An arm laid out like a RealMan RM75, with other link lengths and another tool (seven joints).
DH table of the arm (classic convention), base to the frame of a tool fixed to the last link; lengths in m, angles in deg. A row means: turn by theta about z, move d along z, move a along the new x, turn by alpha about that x. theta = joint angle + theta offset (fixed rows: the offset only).
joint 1: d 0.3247; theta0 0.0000; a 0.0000; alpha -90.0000
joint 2: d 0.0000; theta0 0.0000; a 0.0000; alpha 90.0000
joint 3: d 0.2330; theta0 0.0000; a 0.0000; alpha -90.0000
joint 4: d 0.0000; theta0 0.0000; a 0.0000; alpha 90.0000
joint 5: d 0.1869; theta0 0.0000; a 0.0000; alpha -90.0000
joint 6: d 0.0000; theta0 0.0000; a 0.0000; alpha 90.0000
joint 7: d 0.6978; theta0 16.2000; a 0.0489; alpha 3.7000
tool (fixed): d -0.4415; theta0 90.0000; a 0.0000; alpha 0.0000
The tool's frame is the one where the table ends.
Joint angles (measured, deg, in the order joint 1, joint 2, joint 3, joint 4, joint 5, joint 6, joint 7), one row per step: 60.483, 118.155, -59.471, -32.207, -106.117, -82.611, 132.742; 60.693, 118.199, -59.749, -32.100, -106.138, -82.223, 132.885; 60.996, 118.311, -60.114, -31.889, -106.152, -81.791, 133.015; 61.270, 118.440, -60.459, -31.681, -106.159, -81.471, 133.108; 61.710, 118.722, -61.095, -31.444, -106.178, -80.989, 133.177; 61.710, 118.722, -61.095, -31.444, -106.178, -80.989, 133.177; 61.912, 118.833, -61.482, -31.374, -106.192, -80.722, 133.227; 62.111, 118.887, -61.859, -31.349, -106.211, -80.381, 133.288; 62.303, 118.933, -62.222, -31.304, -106.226, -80.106, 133.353; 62.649, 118.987, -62.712, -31.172, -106.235, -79.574, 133.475; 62.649, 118.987, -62.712, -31.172, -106.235, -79.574, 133.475; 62.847, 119.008, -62.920, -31.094, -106.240, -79.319, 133.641; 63.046, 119.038, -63.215, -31.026, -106.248, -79.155, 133.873; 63.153, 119.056, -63.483, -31.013, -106.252, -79.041, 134.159; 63.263, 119.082, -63.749, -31.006, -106.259, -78.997, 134.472; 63.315, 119.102, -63.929, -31.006, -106.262, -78.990, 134.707
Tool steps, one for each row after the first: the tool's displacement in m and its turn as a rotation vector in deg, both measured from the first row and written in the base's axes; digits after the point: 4 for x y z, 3 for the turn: -0.0004, 0.0005, -0.0014, 0.071, -0.260, -0.020; -0.0010, 0.0004, -0.0036, 0.027, -0.564, 0.010; -0.0016, -0.0002, -0.0056, -0.106, -0.828, 0.082; -0.0027, -0.0019, -0.0093, -0.349, -1.276, 0.403; -0.0027, -0.0019, -0.0093, -0.349, -1.276, 0.403; -0.0029, -0.0025, -0.0110, -0.422, -1.569, 0.595; -0.0031, -0.0024, -0.0126, -0.345, -1.885, 0.776; -0.0032, -0.0026, -0.0139, -0.329, -2.188, 0.951; -0.0036, -0.0021, -0.0160, -0.203, -2.613, 1.126; -0.0036, -0.0021, -0.0160, -0.203, -2.613, 1.126; -0.0042, -0.0018, -0.0169, -0.174, -2.803, 1.120; -0.0045, -0.0022, -0.0179, -0.289, -3.051, 1.138; -0.0046, -0.0025, -0.0186, -0.415, -3.269, 1.061; -0.0048, -0.0032, -0.0193, -0.617, -3.480, 0.993; -0.0048, -0.0038, -0.0197, -0.782, -3.618, 0.914
